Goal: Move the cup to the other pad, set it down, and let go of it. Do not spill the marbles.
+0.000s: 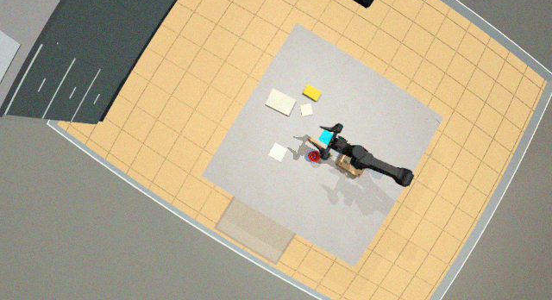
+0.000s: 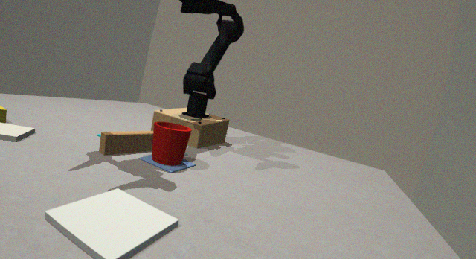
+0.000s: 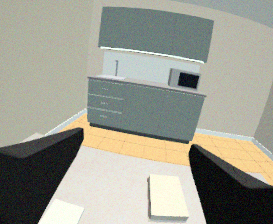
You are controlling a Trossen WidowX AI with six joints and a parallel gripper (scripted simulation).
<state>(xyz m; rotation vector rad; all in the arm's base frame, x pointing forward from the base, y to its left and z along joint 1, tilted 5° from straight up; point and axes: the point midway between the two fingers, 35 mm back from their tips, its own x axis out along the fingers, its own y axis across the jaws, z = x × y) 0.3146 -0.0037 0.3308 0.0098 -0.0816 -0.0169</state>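
Right now my gripper tip is 34 cm above the red cup, 11 cm past it and 9 cm to the right of it. From my gripper tip the other things lie so: cyan pad 38 cm below, 15 cm behind, 7 cm to the right; then blue pad 38 cm below, 11 cm behind, 9 cm to the left; then wooden bar 36 cm below, 13 cm behind, 1 cm to the left.
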